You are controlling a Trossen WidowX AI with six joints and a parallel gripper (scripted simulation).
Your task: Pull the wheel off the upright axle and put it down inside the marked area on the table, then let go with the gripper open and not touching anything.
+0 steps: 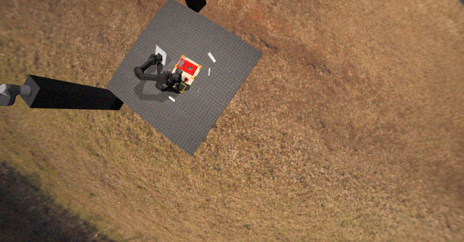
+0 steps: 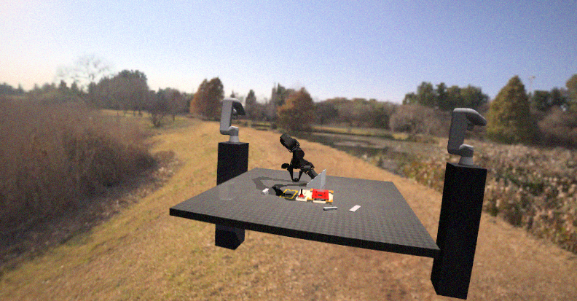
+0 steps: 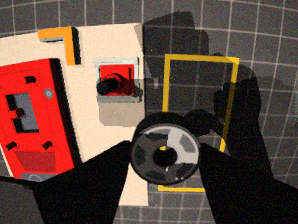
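Right now my gripper tip is 7 cm above the black axle, 5 cm to the right of it and 3 cm short of it. The rest, counted from my gripper tip: dark grey wheel: right at my gripper tip.
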